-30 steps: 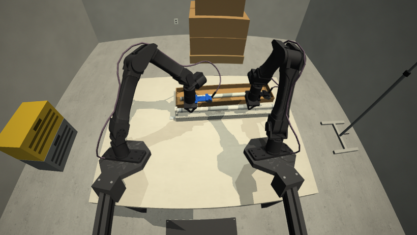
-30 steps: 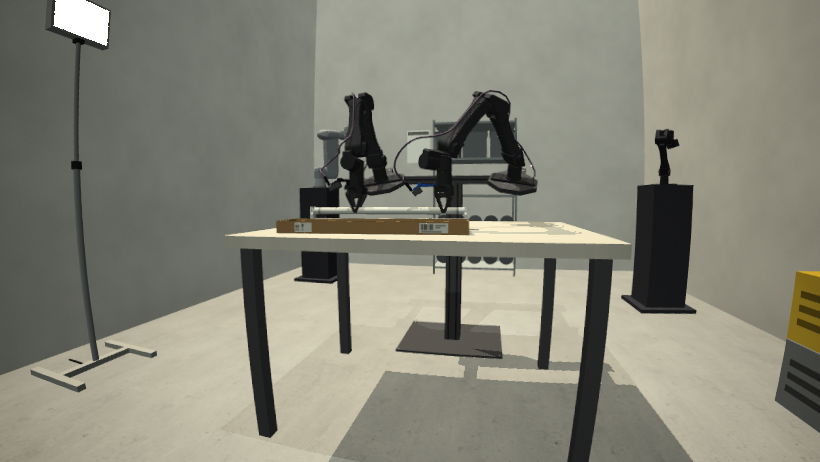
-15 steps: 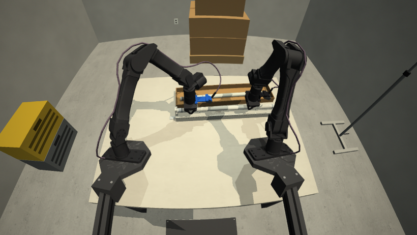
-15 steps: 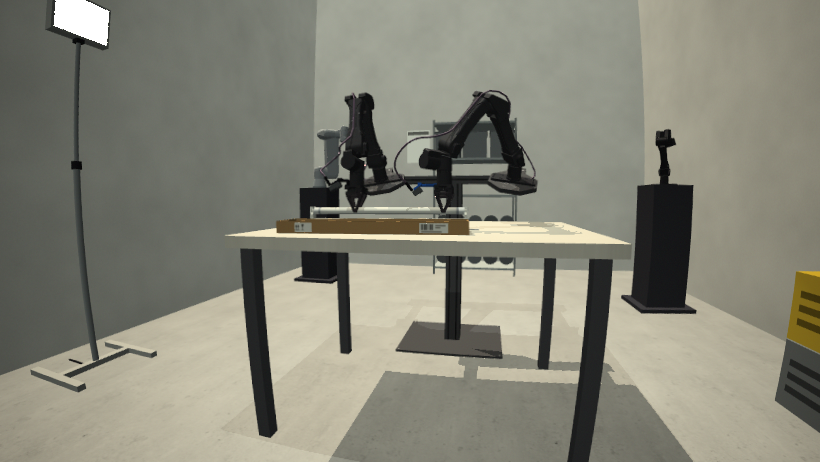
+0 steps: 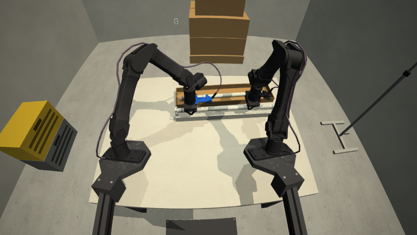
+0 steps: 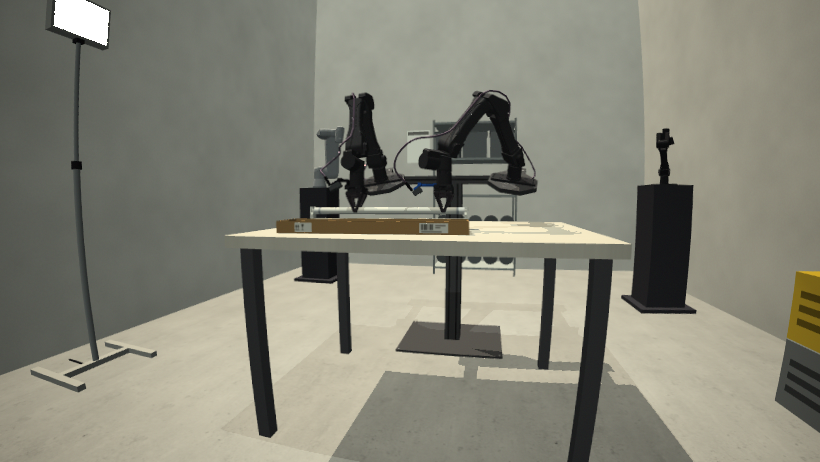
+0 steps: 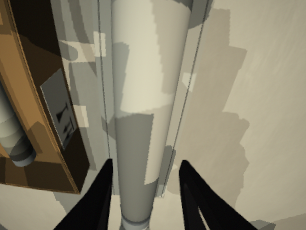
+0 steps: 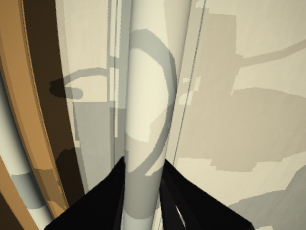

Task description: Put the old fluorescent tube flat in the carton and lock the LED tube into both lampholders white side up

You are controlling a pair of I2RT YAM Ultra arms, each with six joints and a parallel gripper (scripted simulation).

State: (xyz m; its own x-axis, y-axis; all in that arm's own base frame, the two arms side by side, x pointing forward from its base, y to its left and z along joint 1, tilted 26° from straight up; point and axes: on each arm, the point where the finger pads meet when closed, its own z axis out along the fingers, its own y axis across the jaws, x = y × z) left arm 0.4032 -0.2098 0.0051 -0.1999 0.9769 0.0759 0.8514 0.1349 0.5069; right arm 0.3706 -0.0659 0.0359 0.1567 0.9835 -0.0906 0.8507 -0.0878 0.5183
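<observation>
Now: the LED tube 120 mm to the left of my right hand. Also, from my right hand: old fluorescent tube: 140 mm ahead, 120 mm to the left, 50 mm below; then white light fixture: 120 mm to the left, 10 mm below; then brown carton: 150 mm ahead, 120 mm to the left, 50 mm below.
</observation>
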